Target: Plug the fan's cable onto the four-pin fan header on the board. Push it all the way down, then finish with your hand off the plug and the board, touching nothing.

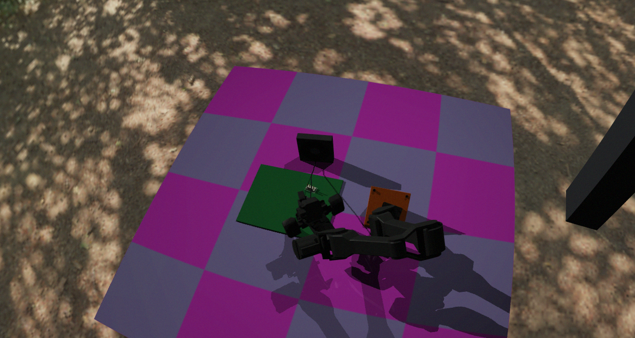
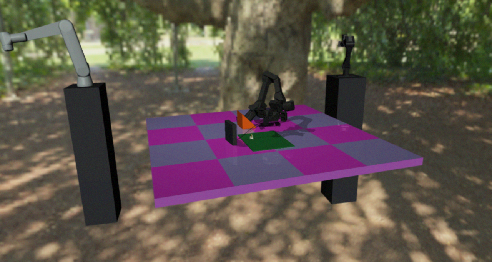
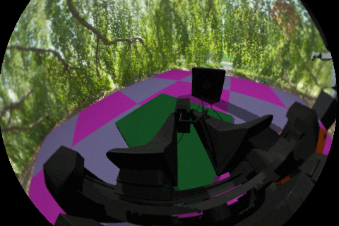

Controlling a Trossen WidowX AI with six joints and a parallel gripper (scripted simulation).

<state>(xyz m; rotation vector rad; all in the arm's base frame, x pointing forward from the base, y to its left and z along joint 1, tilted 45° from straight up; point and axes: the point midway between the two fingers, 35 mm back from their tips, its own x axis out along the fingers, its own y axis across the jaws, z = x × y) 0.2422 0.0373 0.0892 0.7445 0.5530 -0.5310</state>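
My gripper tip is now 10 mm above the black plug. Also, from my gripper tip: black fan: 220 mm to the right, 50 mm ahead, 40 mm below; then green board: 110 mm below, 70 mm ahead, 30 mm to the right.
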